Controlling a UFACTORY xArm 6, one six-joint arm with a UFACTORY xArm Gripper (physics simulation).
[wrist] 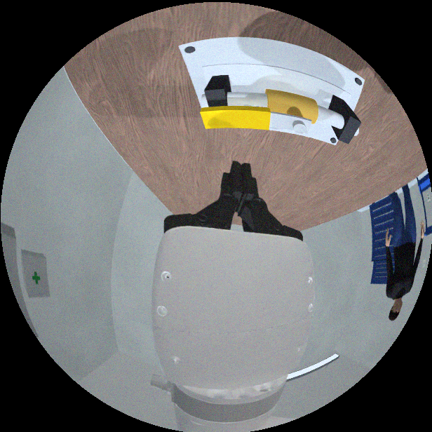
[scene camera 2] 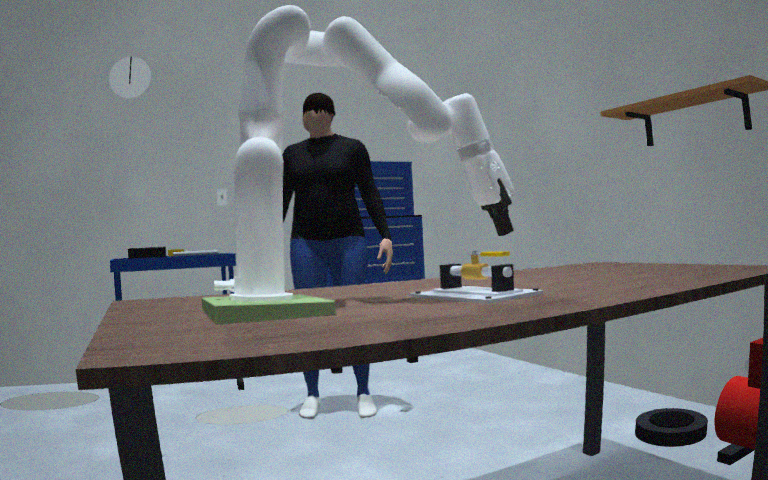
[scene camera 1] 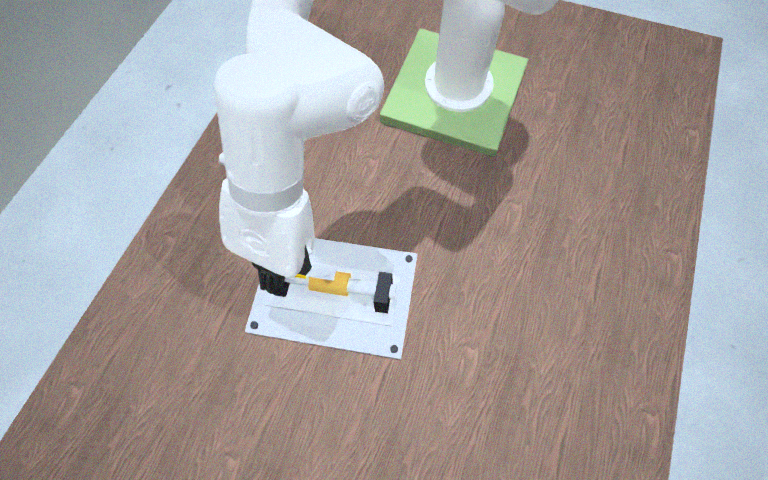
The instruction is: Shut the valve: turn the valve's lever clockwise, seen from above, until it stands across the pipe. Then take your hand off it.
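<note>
The valve's orange body sits on a white pipe between two black supports, on a pale plate. The yellow lever lies along the pipe, its handle reaching from the pivot over one support. In scene camera 1 the hand hides most of it. My gripper is shut and empty, its fingertips together. It is tilted and stands above the lever's free end, apart from it.
The arm's base stands on a green block on the wooden table. One black support stands at the pipe's end away from the hand. A person stands behind the table.
</note>
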